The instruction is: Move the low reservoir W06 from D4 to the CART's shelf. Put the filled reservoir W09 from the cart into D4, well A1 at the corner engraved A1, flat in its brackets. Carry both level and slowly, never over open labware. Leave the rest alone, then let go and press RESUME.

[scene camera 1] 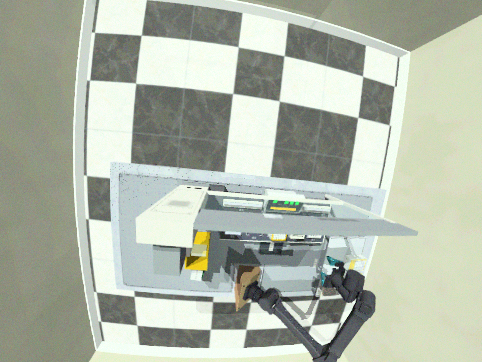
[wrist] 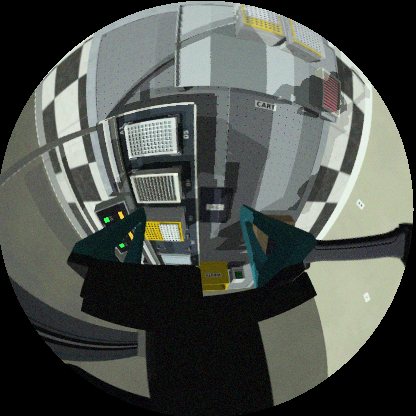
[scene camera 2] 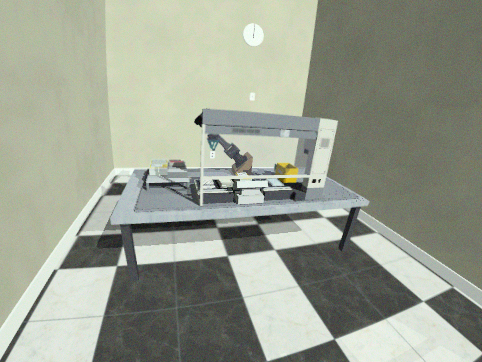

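Pixels of known places: gripper, fingertip midpoint: (scene camera 1: 324,264) (wrist: 192,210) (scene camera 2: 212,149); arm's base, link origin: (scene camera 1: 249,289).
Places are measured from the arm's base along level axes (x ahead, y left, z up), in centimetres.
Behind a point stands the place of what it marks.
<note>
The low reservoir W06 (wrist: 156,187) {y -17.4, x 43.7, z -2.3 cm}, pale with narrow slots, sits in slot D4 of the deck in the wrist view. The red-filled reservoir W09 (wrist: 329,93) {y -55.1, x 4.0, z -1.3 cm} (scene camera 2: 176,163) {y -55.1, x 8.0, z -1.2 cm} stands at the near end of the raised cart (wrist: 192,67) {y -47.4, x 38.1, z -3.5 cm}. My gripper (wrist: 192,210) {y -27.2, x 33.9, z 17.4 cm} (scene camera 1: 328,270) {y -27.2, x 33.9, z 17.4 cm} (scene camera 2: 213,148) {y -27.2, x 33.9, z 17.4 cm} is open and empty, its teal fingers wide apart. It hangs high over the right end of the table, by the cart, touching neither reservoir. A small box with a green face (wrist: 239,274) {y 29.1, x 4.9, z -1.2 cm} stands beside the yellow bin; I cannot read RESUME on it.
A white well plate (wrist: 152,138) {y -30.1, x 44.6, z -2.6 cm} sits in D5 and a yellow tip rack (wrist: 164,231) {y -6.3, x 40.9, z 2.5 cm} beyond D4. Two yellow-edged racks stand on the cart. The RG block (wrist: 216,195) {y -13.0, x 26.4, z -8.7 cm}, yellow waste bin (wrist: 214,272) {y 29.1, x 18.7, z -2.5 cm} (scene camera 2: 286,172) (scene camera 1: 196,262) {y 34.4, x 11.6, z -1.6 cm} and the machine's grey hood (scene camera 1: 300,226) {y 8.5, x 59.8, z 43.8 cm} (scene camera 2: 260,120) {y -2.6, x 61.3, z 41.8 cm} are nearby.
</note>
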